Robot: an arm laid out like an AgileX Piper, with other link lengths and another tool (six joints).
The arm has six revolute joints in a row. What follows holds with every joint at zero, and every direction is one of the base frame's.
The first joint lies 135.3 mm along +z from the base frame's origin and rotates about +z.
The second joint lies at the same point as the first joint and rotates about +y.
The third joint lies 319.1 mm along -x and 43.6 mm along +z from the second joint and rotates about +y.
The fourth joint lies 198.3 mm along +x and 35.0 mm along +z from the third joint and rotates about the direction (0.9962, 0, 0.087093).
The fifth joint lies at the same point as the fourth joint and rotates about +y.
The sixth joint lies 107.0 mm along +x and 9.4 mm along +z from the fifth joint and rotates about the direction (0.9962, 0, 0.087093).
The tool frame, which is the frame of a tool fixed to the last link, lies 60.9 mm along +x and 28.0 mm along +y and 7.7 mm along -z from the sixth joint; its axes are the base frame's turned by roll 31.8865, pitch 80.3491 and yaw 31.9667 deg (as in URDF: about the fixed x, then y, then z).
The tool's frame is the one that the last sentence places.
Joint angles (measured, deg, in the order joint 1, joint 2, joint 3, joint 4, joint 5, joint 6), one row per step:
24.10, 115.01, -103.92, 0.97, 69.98, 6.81
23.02, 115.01, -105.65, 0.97, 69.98, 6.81
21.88, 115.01, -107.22, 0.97, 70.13, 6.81
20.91, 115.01, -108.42, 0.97, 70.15, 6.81
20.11, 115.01, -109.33, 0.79, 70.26, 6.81
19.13, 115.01, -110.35, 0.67, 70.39, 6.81
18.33, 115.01, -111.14, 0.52, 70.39, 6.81
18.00, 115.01, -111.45, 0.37, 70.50, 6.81
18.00, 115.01, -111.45, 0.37, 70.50, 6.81
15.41, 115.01, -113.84, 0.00, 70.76, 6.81
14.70, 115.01, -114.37, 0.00, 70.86, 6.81
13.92, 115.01, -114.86, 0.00, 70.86, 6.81
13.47, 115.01, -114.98, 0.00, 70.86, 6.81
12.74, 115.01, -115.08, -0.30, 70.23, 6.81
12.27, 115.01, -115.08, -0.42, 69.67, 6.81
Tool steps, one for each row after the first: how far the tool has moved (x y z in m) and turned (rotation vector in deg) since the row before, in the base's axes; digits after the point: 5 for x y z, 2 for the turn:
0.00819, -0.00485, 0.00709, 0.69, -1.59, -1.08
0.00733, -0.00588, 0.00646, 0.54, -1.31, -1.14
0.00599, -0.00524, 0.00507, 0.43, -1.10, -0.97
0.00455, -0.00509, 0.00371, 0.11, -0.81, -0.79
0.00511, -0.00620, 0.00423, 0.19, -0.88, -0.98
0.00427, -0.00525, 0.00336, 0.11, -0.80, -0.80
0.00148, -0.00253, 0.00118, -0.08, -0.24, -0.33
0.00000, 0.00000, 0.00000, 0.00, 0.00, 0.00
0.01174, -0.01775, 0.01013, 0.26, -2.15, -2.61
0.00259, -0.00483, 0.00227, 0.11, -0.42, -0.71
0.00286, -0.00533, 0.00220, 0.12, -0.47, -0.78
0.00128, -0.00318, 0.00054, 0.03, -0.12, -0.45
0.00369, -0.00567, 0.00097, -0.13, -0.78, -0.75
0.00256, -0.00343, 0.00055, 0.00, -0.57, -0.48

